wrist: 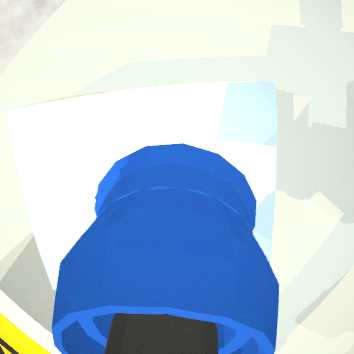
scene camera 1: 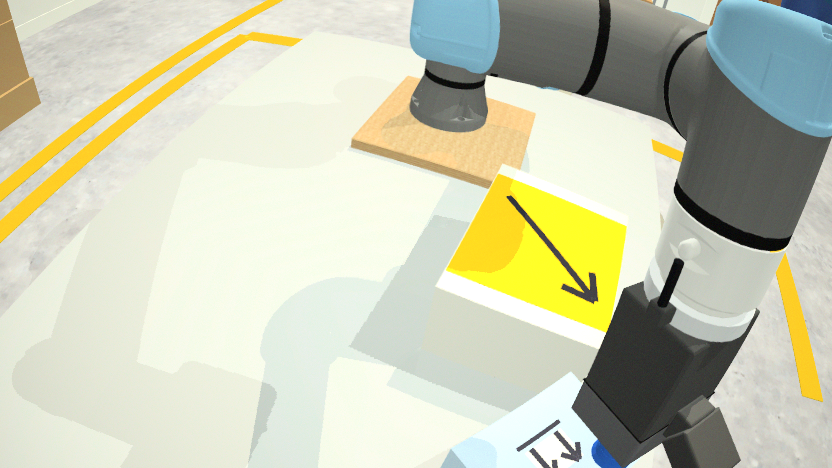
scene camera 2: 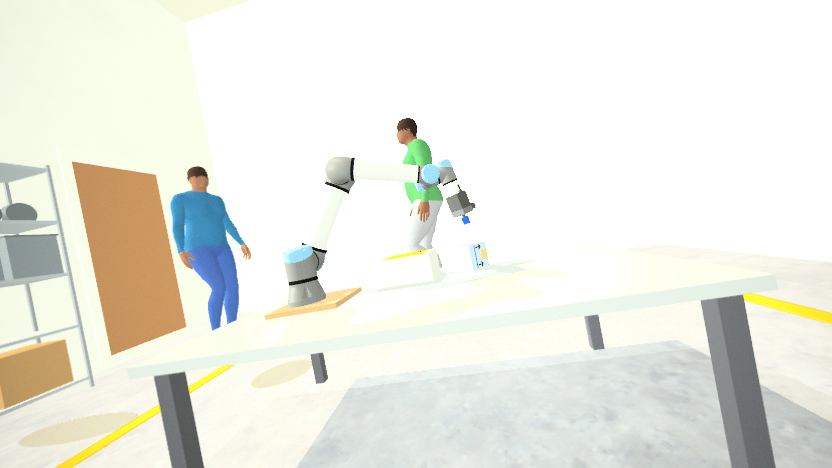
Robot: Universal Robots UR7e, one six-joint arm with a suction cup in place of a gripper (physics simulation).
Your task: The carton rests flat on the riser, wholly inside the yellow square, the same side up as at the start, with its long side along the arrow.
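The light blue and white carton (scene camera 1: 541, 407) (scene camera 2: 475, 259) (wrist: 60, 145) stands on the table beside the riser, with dark arrow marks and an orange patch on its faces. My blue suction cup (scene camera 1: 605, 454) (scene camera 2: 465, 220) (wrist: 175, 172) is over the carton's top; scene camera 2 shows a gap between them. The cup holds nothing and hides much of the carton's top in the wrist view. The white riser (scene camera 1: 500, 337) (scene camera 2: 407, 270) bears the yellow square (scene camera 1: 581, 232) (wrist: 20, 332) with its dark arrow (scene camera 1: 551, 248). The carton is off the square and partly cut off in scene camera 1.
The arm's base stands on a wooden board (scene camera 1: 407, 145) (scene camera 2: 343, 299) behind the riser on the pale table (scene camera 1: 261, 215) (scene camera 2: 640, 285). A person in blue (scene camera 2: 197, 215) and a person in green (scene camera 2: 417, 157) stand beyond the table. A shelf unit (scene camera 2: 55, 203) is at the far left.
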